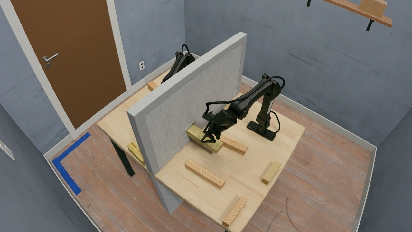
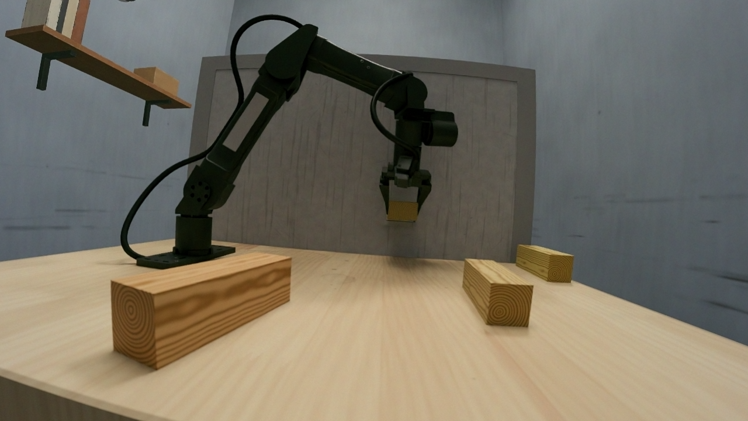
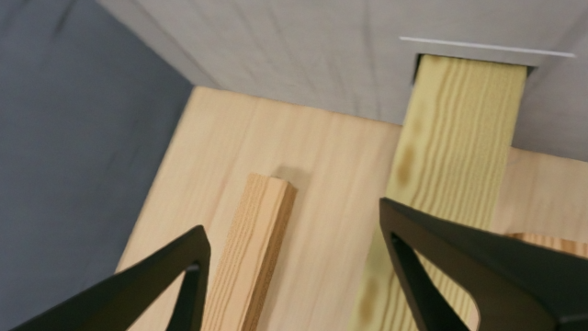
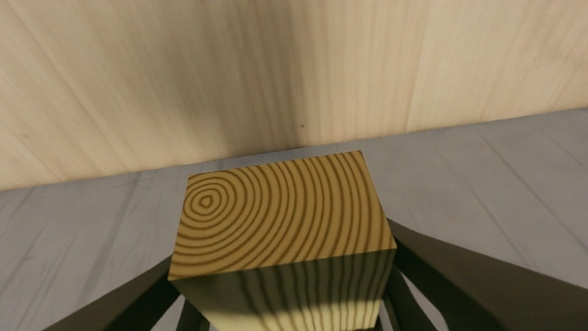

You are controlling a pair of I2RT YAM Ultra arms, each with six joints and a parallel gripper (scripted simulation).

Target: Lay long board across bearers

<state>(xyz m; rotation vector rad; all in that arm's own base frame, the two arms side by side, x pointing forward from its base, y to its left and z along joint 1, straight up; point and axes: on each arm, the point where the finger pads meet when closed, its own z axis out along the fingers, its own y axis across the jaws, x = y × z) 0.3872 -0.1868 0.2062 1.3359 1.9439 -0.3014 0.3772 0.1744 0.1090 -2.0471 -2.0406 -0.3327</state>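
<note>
The long pale board is 10 cm to the right of my left hand, 10 cm below it and 5 cm behind it. Round my left hand: wooden bearer (18 cm below, 9 cm to the left, 9 cm ahead); then thick block (66 cm to the right, 19 cm behind, 18 cm below).
</note>
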